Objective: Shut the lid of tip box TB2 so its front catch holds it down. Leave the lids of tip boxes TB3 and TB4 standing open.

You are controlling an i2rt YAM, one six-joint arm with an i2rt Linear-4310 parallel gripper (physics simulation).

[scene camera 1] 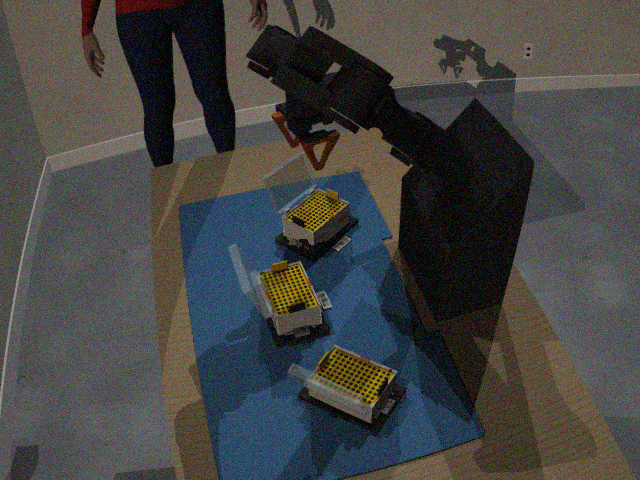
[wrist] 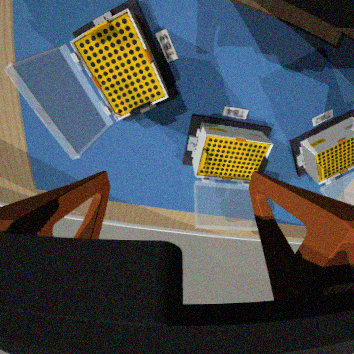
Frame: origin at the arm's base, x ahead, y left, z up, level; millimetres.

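Seen in the pictures: gripper, fingertip midpoint: (scene camera 1: 306, 157) (wrist: 178, 178); arm's base at its link origin: (scene camera 1: 460, 171).
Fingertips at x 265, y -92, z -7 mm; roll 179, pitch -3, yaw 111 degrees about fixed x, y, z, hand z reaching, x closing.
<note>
Pixels of each thing's top centre, then the offset from my fingertips to it. Level surfaces: height alone.
- Tip box TB3 at its top centre: (wrist: 118, 70) (scene camera 1: 315, 204) 17 mm back, 78 mm right, 174 mm down
- middle box at its top centre: (wrist: 235, 164) (scene camera 1: 287, 283) 59 mm ahead, 136 mm left, 174 mm down
- blue mat at its surface level: 248 mm down
- wooden table at its surface level: 251 mm down
Tip box TB3 (scene camera 1: 317, 211) (wrist: 120, 65) is at the far end, and its clear lid (scene camera 1: 289, 180) (wrist: 60, 100) stands open. The middle box (scene camera 1: 289, 289) (wrist: 232, 155), apparently TB4, has its lid (scene camera 1: 240, 268) (wrist: 220, 205) open. The nearest box in the scene view (scene camera 1: 354, 374), at the right edge in the wrist view (wrist: 340, 155), appears to be TB2; its label is too small to read. Its clear lid (scene camera 1: 305, 374) is open, and part of it is hidden in the wrist view. My gripper (scene camera 1: 307, 156) (wrist: 178, 178) is open and empty, high near TB3's lid, away from TB2.
The boxes stand on dark bases on a blue mat (scene camera 1: 248, 428) (wrist: 150, 175) on a wooden table (scene camera 1: 175, 320). A large black block (scene camera 1: 465, 217) stands at the mat's right side. A person (scene camera 1: 175, 67) stands behind the table's far end.
</note>
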